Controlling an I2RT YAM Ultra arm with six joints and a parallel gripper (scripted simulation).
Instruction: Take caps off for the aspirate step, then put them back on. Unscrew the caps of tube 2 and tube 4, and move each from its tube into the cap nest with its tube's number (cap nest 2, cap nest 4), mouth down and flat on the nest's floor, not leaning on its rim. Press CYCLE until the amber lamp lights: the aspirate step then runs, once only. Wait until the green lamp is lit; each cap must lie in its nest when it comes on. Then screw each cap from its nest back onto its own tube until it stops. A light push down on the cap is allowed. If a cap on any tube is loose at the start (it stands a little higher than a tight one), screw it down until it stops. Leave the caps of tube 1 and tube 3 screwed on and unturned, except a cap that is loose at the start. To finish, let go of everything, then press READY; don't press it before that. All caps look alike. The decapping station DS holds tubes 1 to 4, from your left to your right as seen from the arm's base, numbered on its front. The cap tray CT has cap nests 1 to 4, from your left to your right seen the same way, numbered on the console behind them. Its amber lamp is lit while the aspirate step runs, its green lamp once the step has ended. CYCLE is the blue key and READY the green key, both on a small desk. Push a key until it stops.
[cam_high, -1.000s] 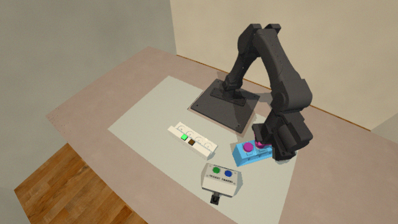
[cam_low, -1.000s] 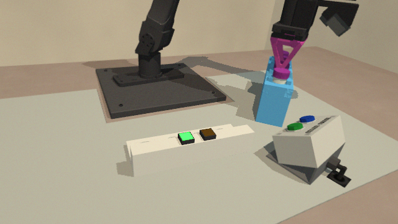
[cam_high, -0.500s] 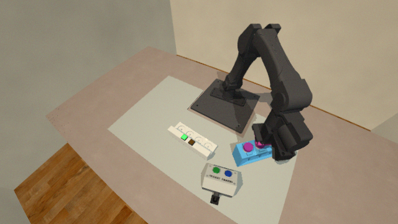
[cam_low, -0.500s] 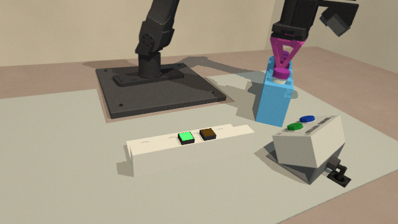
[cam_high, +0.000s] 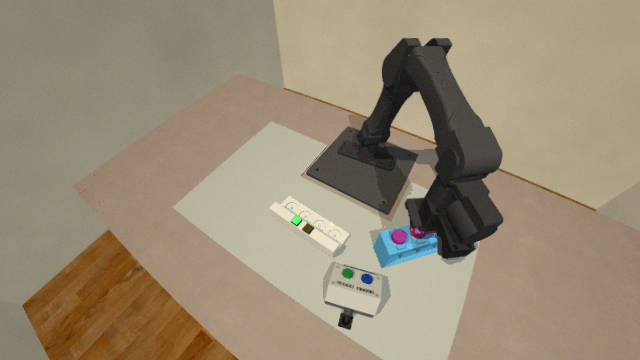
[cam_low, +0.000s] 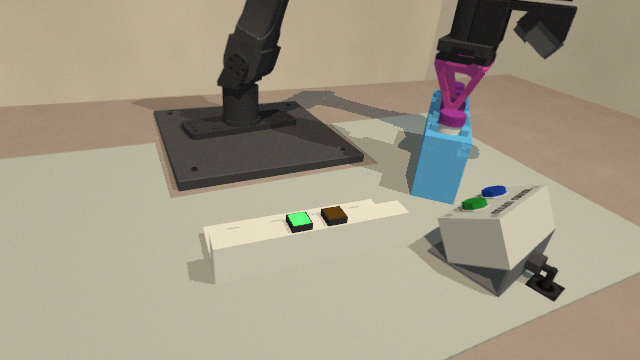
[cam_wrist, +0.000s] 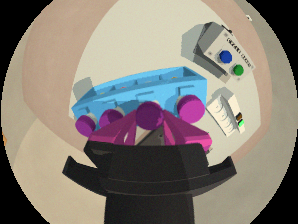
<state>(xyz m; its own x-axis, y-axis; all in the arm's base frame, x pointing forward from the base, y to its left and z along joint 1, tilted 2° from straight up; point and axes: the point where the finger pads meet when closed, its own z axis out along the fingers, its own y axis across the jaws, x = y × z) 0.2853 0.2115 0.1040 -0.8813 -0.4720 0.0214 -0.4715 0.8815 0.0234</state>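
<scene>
The green ready key lies 15 cm ahead of my hand, 12 cm to the right of it and 5 cm below it. The rest, counted from my hand: blue cycle key 14 cm ahead, 7 cm to the right, 5 cm below.
</scene>
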